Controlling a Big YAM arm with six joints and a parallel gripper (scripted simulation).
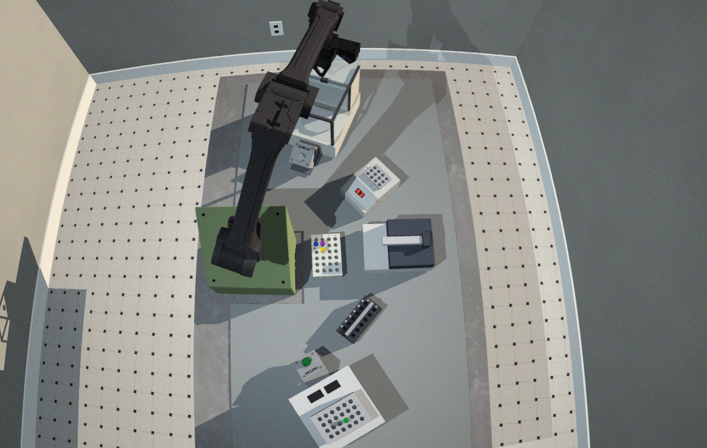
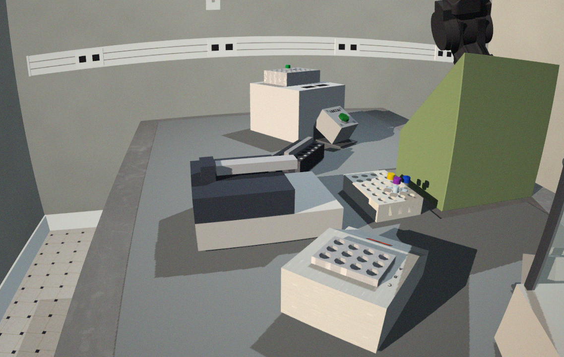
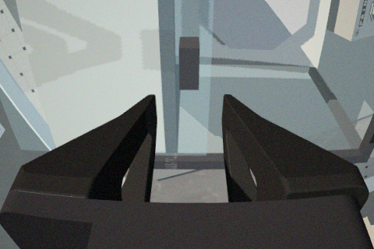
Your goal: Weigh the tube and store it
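Now: hand 6 cm short of the tube rack RK, 50 cm to the left of it and 24 cm above it. Also, from my hand: octagonal balance pan: 1 cm behind, 6 cm to the right, 18 cm below; dry block DB: 17 cm ahead, 27 cm to the right, 23 cm below; spectrophotometer SP: 27 cm ahead, 46 cm to the right, 19 cm below.
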